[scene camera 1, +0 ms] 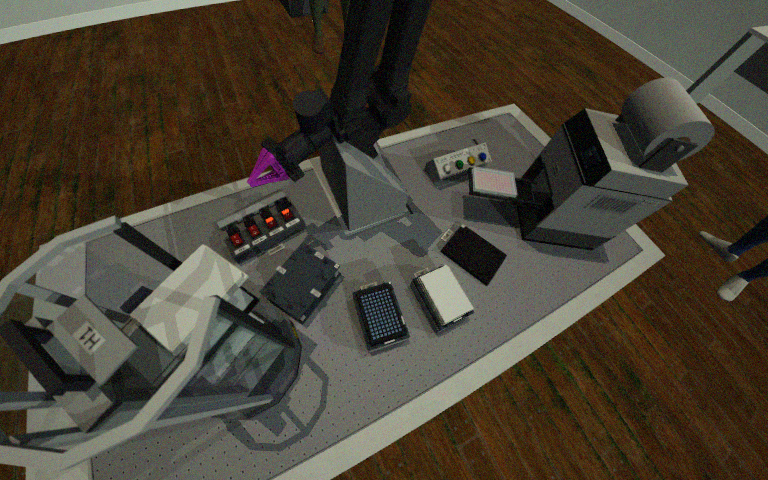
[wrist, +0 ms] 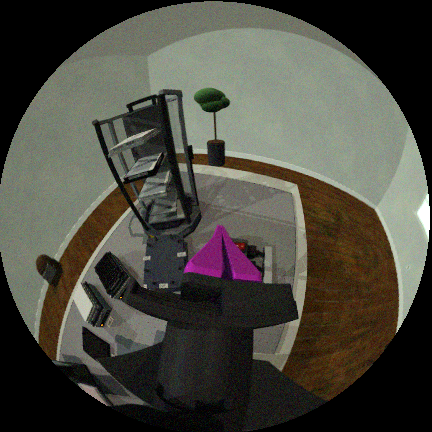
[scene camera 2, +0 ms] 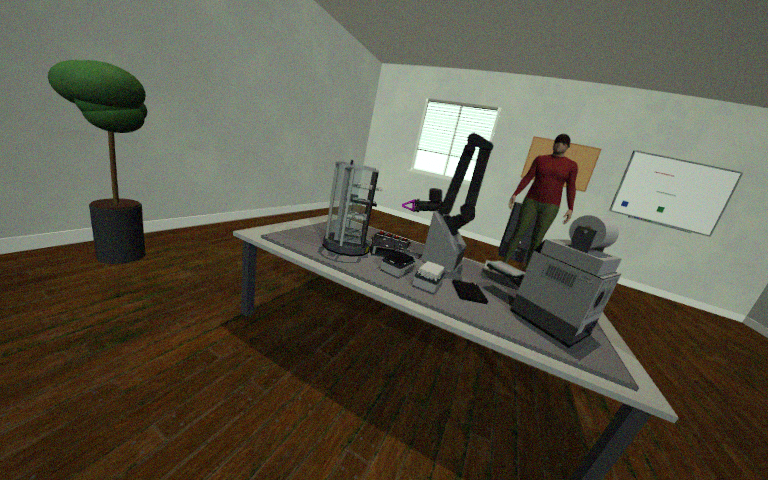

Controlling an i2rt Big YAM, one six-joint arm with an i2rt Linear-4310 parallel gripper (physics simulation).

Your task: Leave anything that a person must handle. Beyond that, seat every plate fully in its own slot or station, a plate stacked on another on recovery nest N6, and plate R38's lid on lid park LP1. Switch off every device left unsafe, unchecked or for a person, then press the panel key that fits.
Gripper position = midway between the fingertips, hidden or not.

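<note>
Gripper [scene camera 1: 249,184] shut, holding nothing, visible in the wrist view [wrist: 218,228] too. Well plate [scene camera 1: 382,320] in sight. Plate hotel [wrist: 178,212] likewise.
</note>
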